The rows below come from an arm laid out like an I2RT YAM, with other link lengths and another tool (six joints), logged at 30 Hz.
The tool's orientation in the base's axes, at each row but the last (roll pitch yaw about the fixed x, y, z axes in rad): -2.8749, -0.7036, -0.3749; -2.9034, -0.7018, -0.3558; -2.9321, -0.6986, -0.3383; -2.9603, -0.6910, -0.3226
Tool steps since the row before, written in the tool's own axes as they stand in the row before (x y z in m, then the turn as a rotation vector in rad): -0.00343, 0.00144, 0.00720, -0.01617, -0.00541, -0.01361; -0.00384, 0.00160, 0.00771, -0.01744, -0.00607, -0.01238; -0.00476, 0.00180, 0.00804, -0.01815, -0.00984, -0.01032; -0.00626, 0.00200, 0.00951, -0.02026, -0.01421, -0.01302
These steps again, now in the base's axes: 0.00216, -0.00030, -0.00780, -0.01964, 0.00948, 0.00064; 0.00211, -0.00050, -0.00849, -0.01959, 0.01046, -0.00098; 0.00153, -0.00063, -0.00937, -0.01799, 0.01426, -0.00238; 0.00122, -0.00067, -0.01148, -0.02041, 0.01908, -0.00107
